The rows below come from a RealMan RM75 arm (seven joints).
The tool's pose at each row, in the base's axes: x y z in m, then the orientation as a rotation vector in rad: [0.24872, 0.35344, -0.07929, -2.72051, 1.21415, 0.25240]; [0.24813, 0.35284, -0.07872, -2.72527, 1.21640, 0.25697]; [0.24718, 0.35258, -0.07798, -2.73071, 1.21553, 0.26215]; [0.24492, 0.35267, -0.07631, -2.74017, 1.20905, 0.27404]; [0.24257, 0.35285, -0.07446, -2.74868, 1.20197, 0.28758]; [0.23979, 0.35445, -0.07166, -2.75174, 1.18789, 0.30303]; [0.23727, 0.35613, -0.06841, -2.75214, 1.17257, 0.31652]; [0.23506, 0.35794, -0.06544, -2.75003, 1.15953, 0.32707]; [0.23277, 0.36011, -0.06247, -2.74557, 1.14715, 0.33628]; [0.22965, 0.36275, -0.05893, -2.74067, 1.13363, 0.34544]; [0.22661, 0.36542, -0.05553, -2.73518, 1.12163, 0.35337]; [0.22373, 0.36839, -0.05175, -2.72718, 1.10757, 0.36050]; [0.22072, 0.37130, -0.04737, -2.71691, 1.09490, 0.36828]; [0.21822, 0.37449, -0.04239, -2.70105, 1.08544, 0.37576]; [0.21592, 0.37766, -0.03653, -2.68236, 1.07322, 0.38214]
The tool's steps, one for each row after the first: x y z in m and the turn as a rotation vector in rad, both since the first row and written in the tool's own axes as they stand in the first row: [-0.00008, 0.00080, -0.00062, -0.00621, -0.00021, 0.00076]; [-0.00067, 0.00163, -0.00131, -0.01229, -0.00112, -0.00057]; [-0.00258, 0.00314, -0.00271, -0.02242, -0.00534, -0.00584]; [-0.00465, 0.00465, -0.00427, -0.03221, -0.01095, -0.01119]; [-0.00824, 0.00548, -0.00641, -0.03619, -0.02128, -0.01981]; [-0.01181, 0.00603, -0.00900, -0.03704, -0.03183, -0.02883]; [-0.01520, 0.00628, -0.01132, -0.03547, -0.04129, -0.03612]; [-0.01891, 0.00635, -0.01356, -0.03172, -0.05087, -0.04265]; [-0.02363, 0.00669, -0.01618, -0.02734, -0.06084, -0.04985]; [-0.02828, 0.00697, -0.01867, -0.02250, -0.07007, -0.05608]; [-0.03313, 0.00689, -0.02147, -0.01477, -0.08035, -0.06325]; [-0.03815, 0.00692, -0.02487, -0.00583, -0.09172, -0.06910]; [-0.04317, 0.00633, -0.02884, 0.00700, -0.10472, -0.07190]; [-0.04822, 0.00555, -0.03368, 0.02327, -0.11893, -0.07606]
